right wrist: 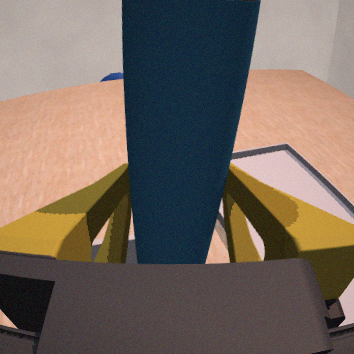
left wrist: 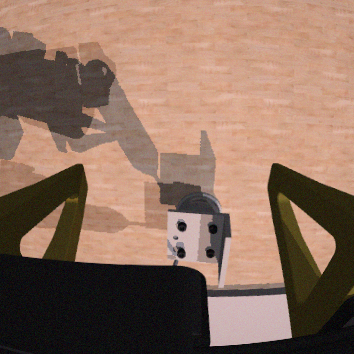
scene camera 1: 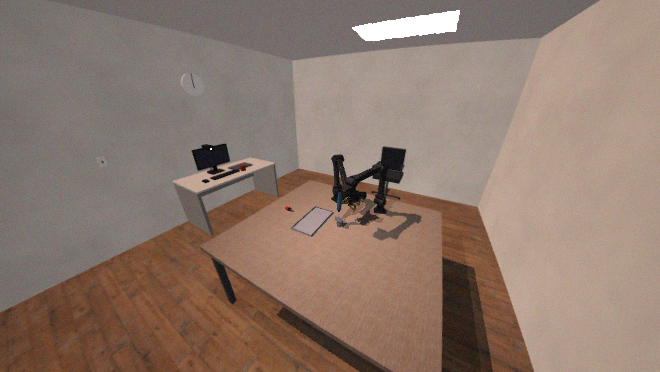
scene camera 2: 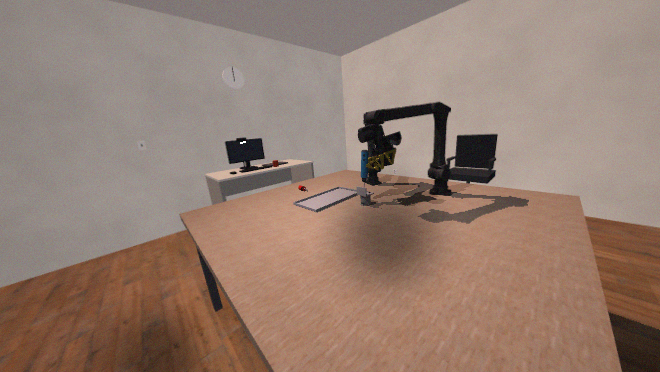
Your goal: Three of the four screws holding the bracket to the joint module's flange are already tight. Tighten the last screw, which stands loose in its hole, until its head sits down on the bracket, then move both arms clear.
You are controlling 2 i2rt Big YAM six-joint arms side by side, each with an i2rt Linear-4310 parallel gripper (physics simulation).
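Places are measured from the left arm's base along level axes (x back, y right, z up), in centimetres.
Pixels of known places: left gripper, between the fingertips: (left wrist: pixel 177 174) (scene camera 1: pixel 356 208) (scene camera 2: pixel 387 166); right gripper, between the fingertips: (right wrist: pixel 176 174) (scene camera 1: pixel 339 202) (scene camera 2: pixel 363 165); left arm's base, origin of its link: (scene camera 1: pixel 379 211) (scene camera 2: pixel 440 193); right arm's base, origin of its link: (scene camera 1: pixel 336 199) (scene camera 2: pixel 372 183).
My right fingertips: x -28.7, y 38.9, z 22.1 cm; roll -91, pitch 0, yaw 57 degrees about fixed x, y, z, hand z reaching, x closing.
Note:
Ahead of a thing's pixels: the offset from my right fingertips to its top centre.
A blue-handled screwdriver {dy -0.2, dx +0.0, dz +9.3 cm} (scene camera 1: pixel 339 202) (scene camera 2: pixel 364 163) (right wrist: pixel 185 115) is upright in my right gripper (right wrist: pixel 176 174), which is shut on its handle. Its tip is near the grey bracket (scene camera 1: pixel 340 219) (scene camera 2: pixel 362 191) (left wrist: pixel 192 237); contact cannot be made out. The bracket sits on the round joint module {dy -2.2, dx -4.4, dz -15.7 cm} (scene camera 2: pixel 366 200) (left wrist: pixel 200 199). In the left wrist view four dark screw heads show on it: upper left (left wrist: pixel 182 226), upper right (left wrist: pixel 213 228), lower left (left wrist: pixel 180 252) and lower right (left wrist: pixel 210 253). I cannot tell which stands higher. My left gripper (left wrist: pixel 177 174) is open and empty above the bracket.
A shallow tray {dy +24.1, dx -2.7, dz -20.5 cm} (scene camera 1: pixel 314 220) (scene camera 2: pixel 327 199) (left wrist: pixel 250 312) (right wrist: pixel 280 175) lies beside the joint module. A small red-handled tool {dy +53.5, dx +7.3, dz -18.6 cm} (scene camera 1: pixel 288 208) (scene camera 2: pixel 302 188) lies beyond the tray. A blue object (right wrist: pixel 113 77) shows at the table's far edge. The two arms are close together above the bracket.

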